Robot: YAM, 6 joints.
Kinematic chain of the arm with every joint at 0, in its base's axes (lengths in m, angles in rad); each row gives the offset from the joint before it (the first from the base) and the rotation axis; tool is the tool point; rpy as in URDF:
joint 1: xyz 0 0 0.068 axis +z
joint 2: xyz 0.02 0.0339 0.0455 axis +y
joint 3: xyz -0.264 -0.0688 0 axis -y
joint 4: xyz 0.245 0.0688 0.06 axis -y
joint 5: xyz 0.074 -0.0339 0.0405 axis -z
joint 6: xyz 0.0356 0 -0.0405 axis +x
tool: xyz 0 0 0 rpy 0 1.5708 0
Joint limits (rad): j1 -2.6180..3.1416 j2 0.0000..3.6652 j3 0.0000..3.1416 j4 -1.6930..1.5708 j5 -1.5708..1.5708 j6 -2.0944..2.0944
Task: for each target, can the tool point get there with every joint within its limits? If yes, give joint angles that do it. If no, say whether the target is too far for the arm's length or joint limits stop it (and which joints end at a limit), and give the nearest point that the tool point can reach.
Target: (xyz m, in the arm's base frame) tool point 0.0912 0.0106 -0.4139
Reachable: no: joint limits stop it (at a limit: joint 2) | nearest point 0.1145 0.0133 -0.3549 | short by 0.064 m
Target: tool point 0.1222 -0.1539 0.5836
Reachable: yes | joints -0.8858 1.1646 1.6302 0.1585 0.0777 0.3857
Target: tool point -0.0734 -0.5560 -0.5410
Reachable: no: too far | nearest point -0.0568 -0.4305 -0.3291 | short by 0.247 m
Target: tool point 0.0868 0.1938 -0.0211
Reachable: yes | joints 1.0924 2.3775 0.2673 1.3218 -0.3482 1.1754
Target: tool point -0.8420 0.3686 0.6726
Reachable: no: too far | nearest point -0.5052 0.2212 0.4440 | short by 0.433 m
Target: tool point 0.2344 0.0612 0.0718
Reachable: yes | joints 0.1186 1.9242 0.7401 -0.6102 -1.1877 -0.9512
